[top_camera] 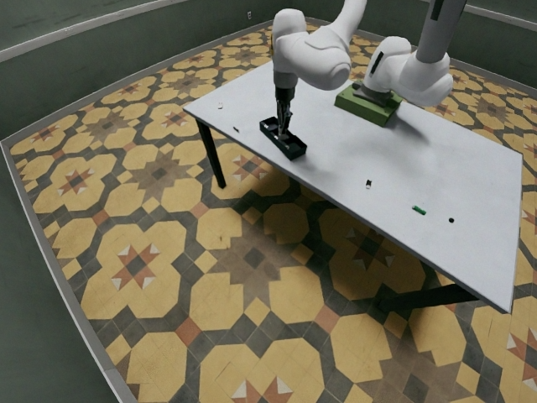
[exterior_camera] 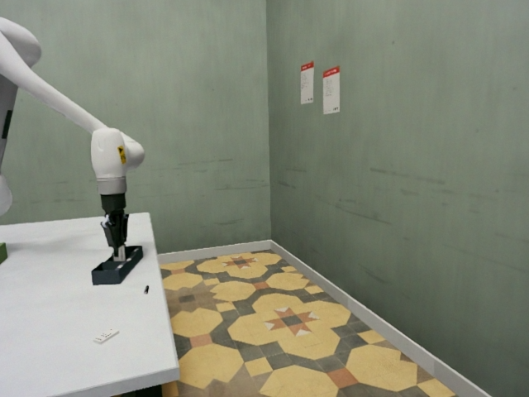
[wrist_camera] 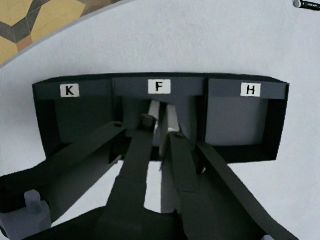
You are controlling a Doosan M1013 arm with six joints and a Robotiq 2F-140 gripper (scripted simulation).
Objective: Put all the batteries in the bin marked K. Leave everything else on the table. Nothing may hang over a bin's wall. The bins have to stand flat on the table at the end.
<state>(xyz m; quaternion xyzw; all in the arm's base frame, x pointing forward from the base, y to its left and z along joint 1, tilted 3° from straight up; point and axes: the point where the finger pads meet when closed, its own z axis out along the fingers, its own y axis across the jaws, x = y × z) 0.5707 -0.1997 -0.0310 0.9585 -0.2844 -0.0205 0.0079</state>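
The black bin tray lies 30 mm below my hand. Round my hand: white flat piece 440 mm to the right, 40 mm below, 20 mm behind; green piece 630 mm to the left, 40 mm below, 30 mm behind.
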